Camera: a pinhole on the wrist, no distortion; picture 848 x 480 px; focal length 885.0 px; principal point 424.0 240.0 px. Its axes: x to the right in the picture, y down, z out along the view. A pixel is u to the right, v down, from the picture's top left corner.
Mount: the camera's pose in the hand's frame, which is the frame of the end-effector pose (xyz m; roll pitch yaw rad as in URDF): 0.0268 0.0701 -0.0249 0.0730 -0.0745 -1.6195
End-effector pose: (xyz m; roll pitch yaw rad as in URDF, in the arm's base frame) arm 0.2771 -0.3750 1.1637 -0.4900 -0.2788 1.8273
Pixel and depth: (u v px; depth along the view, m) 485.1 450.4 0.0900
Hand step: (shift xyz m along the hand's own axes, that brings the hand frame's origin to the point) 0.0416 0.0700 0.0666
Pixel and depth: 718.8 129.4 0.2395
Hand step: -0.0235 0.0105 0.2171
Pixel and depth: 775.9 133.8 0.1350
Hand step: -0.0013 0.0278 0.1122
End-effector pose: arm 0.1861 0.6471 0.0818 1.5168 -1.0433 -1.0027
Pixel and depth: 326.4 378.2 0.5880
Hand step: 0.0807 0.1764 0.5618
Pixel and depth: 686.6 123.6 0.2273
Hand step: -0.0220 0.0219 0.2040
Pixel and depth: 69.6 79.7 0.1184
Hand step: -0.0005 0.1275 0.0878
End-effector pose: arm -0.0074 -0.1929 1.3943 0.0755 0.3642 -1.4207
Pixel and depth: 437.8 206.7 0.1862
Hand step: 0.0068 0.0820 0.1600
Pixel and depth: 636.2 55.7 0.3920
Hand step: -0.0862 0.0105 0.3660
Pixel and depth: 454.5 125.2 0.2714
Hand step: -0.0275 0.0834 0.2432
